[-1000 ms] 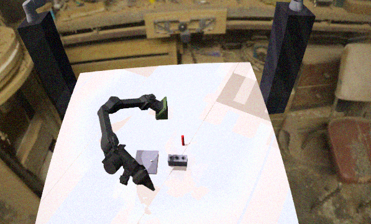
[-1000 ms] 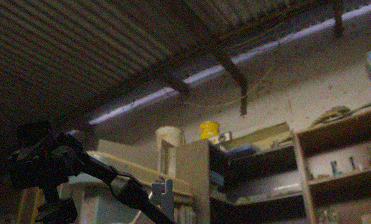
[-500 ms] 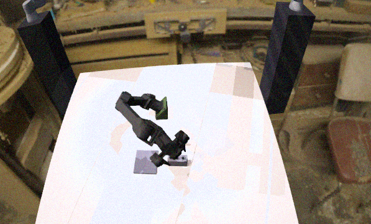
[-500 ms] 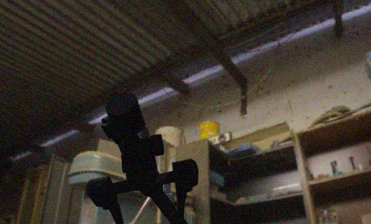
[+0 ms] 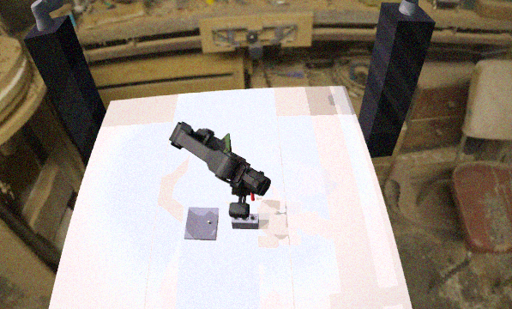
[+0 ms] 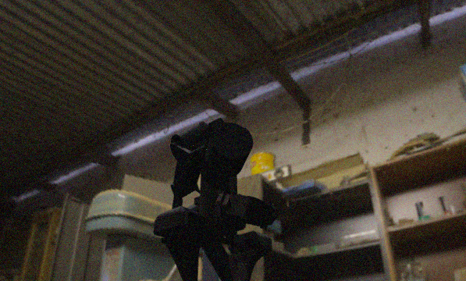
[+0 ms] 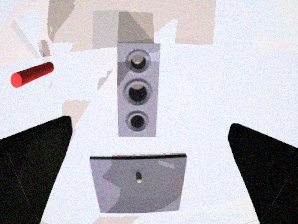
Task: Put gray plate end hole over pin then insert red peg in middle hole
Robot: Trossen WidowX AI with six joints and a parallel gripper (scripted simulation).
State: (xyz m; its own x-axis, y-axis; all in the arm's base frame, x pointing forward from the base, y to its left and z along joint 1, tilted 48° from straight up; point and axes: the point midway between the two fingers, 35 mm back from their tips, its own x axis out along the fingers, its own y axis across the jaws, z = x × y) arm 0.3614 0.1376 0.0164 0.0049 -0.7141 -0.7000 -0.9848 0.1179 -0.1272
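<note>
The gray plate is 10 cm below my gripper tip and 1 cm behind it. Round my gripper tip: red peg 12 cm behind, 10 cm below, 3 cm to the left; dark square base 15 cm to the right, 13 cm below, 2 cm behind.
</note>
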